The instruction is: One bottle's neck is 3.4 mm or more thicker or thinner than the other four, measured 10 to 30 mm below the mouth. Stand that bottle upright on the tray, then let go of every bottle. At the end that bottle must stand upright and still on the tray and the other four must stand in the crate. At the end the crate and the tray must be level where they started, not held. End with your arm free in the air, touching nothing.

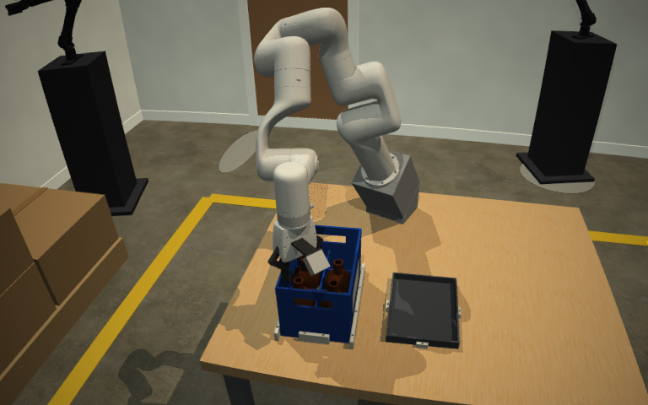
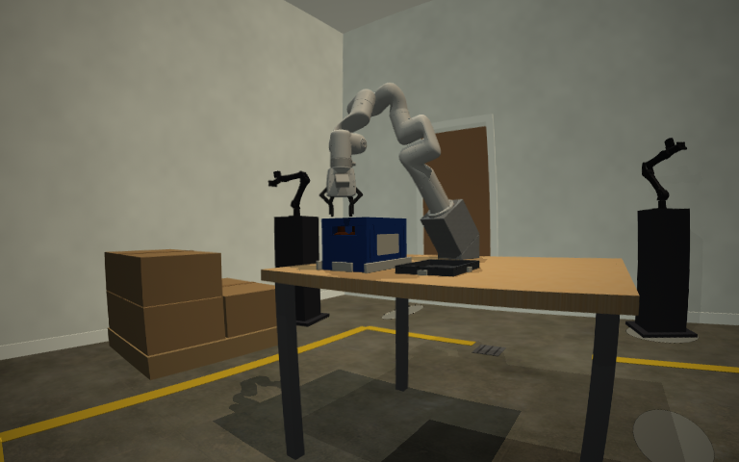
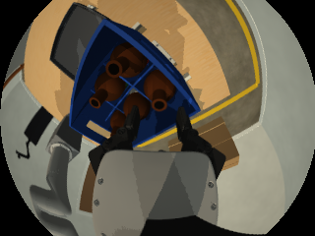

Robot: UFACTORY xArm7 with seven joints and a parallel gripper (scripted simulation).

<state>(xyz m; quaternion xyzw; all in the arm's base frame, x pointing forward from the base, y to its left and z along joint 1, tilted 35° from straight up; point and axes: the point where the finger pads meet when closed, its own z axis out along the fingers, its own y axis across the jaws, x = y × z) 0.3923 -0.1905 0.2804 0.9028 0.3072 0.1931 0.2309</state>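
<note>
My hand is 110 mm above the glass bottle, 80 mm past it and 20 mm to the right of it. From my hand the other things lie so: brown bottle: 170 mm behind, 110 mm below, 40 mm to the left; then dark tray: 340 mm to the left, 190 mm below, 20 mm behind; then blue crate: 120 mm below, 70 mm behind, 60 mm to the left.
</note>
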